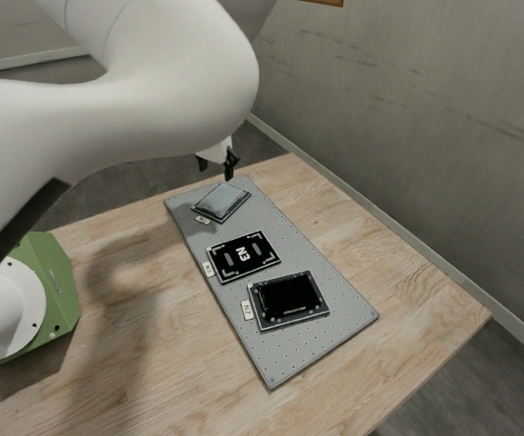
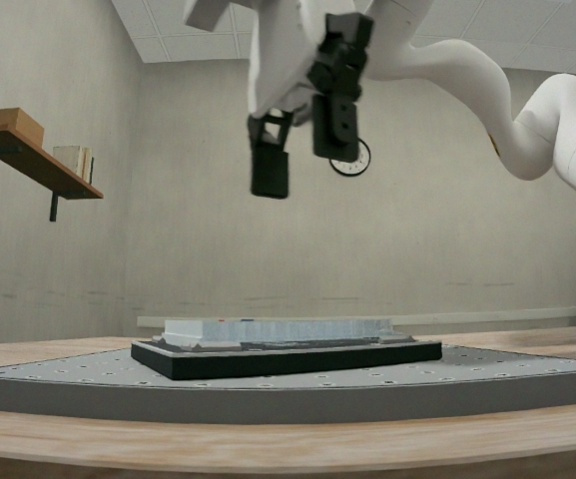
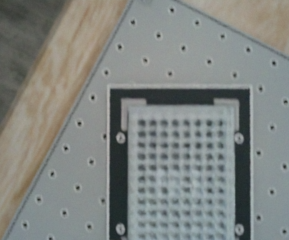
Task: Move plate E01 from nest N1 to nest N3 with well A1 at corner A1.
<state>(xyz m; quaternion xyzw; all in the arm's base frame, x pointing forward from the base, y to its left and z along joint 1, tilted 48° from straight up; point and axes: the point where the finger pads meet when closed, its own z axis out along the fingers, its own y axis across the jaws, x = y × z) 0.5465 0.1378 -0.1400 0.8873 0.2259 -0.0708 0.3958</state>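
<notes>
Right now my hand is 120 mm above the plate E01, 10 mm to the right of it and 10 mm short of it. From my hand the other things lie so: nest N1 (130 mm below, 10 mm to the left, 10 mm ahead); nest N3 (220 mm to the right, 130 mm below, 40 mm behind); black well plate (380 mm to the right, 110 mm below, 10 mm behind).
</notes>
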